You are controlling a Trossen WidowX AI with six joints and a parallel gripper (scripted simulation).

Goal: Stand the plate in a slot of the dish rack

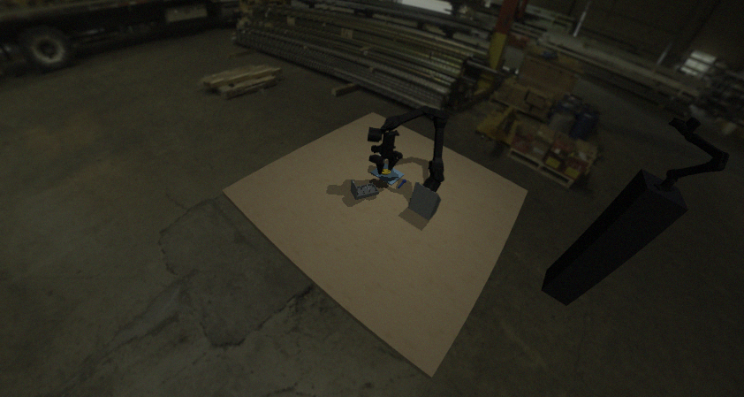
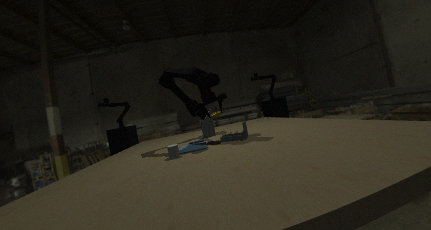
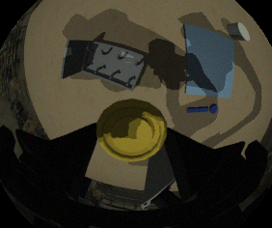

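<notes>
Right now my gripper tip is 6 cm short of the grey dish rack, 6 cm to the right of it and 11 cm above it. The rest, counted from my gripper tip: blue utensil (5 cm behind, 14 cm to the right, 13 cm below); light blue mat (6 cm ahead, 15 cm to the right, 13 cm below); yellow plate (1 cm above).
</notes>
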